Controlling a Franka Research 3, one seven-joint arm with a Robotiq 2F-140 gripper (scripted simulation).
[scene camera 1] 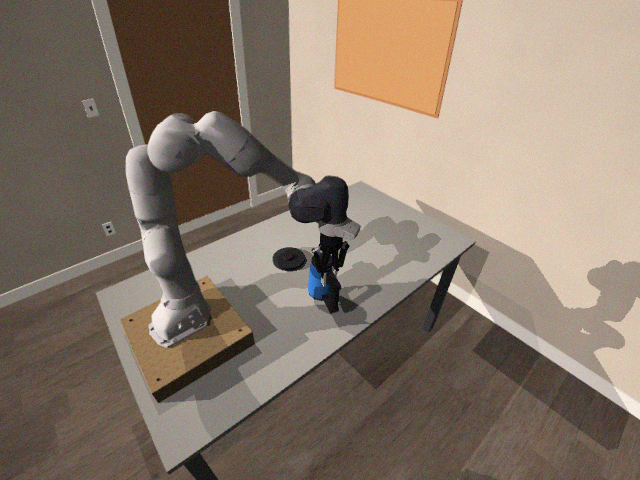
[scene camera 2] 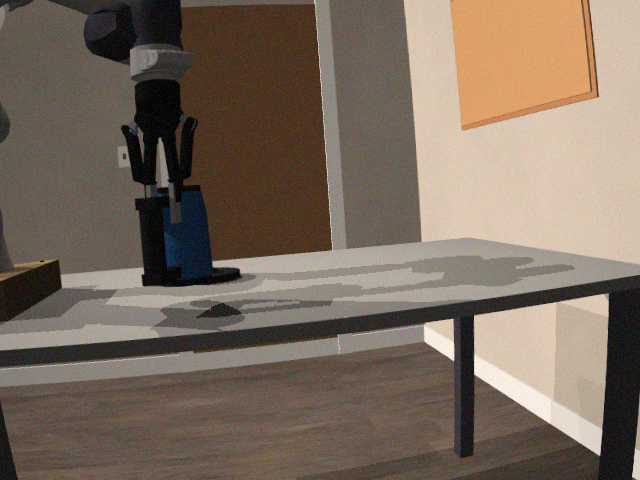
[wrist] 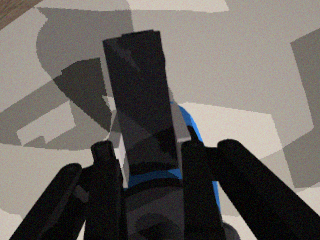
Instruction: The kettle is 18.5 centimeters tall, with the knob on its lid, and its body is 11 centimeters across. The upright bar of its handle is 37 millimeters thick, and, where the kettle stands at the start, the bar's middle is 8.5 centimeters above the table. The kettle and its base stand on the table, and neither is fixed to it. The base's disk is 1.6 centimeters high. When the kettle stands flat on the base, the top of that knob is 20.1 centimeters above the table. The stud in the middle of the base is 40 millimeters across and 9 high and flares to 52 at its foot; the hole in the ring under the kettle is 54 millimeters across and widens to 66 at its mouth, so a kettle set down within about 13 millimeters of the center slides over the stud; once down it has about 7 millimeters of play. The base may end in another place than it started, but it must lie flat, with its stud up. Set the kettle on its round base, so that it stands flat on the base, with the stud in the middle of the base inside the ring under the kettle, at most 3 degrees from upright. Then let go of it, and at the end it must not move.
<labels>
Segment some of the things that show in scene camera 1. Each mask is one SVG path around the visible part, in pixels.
My gripper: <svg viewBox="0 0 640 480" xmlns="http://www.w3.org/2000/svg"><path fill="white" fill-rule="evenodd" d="M320 232L319 247L312 249L316 269L318 273L321 273L321 283L323 286L326 286L326 269L330 255L332 254L332 271L337 277L339 267L343 267L345 256L350 246L346 241L343 242L341 237L326 236Z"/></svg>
A blue kettle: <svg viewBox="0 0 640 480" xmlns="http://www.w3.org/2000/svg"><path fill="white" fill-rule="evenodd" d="M313 254L309 268L309 295L315 300L324 301L330 314L338 312L341 284L332 271L332 255L328 259L326 269L326 286L323 286L321 283L321 273L318 273Z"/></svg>
</labels>
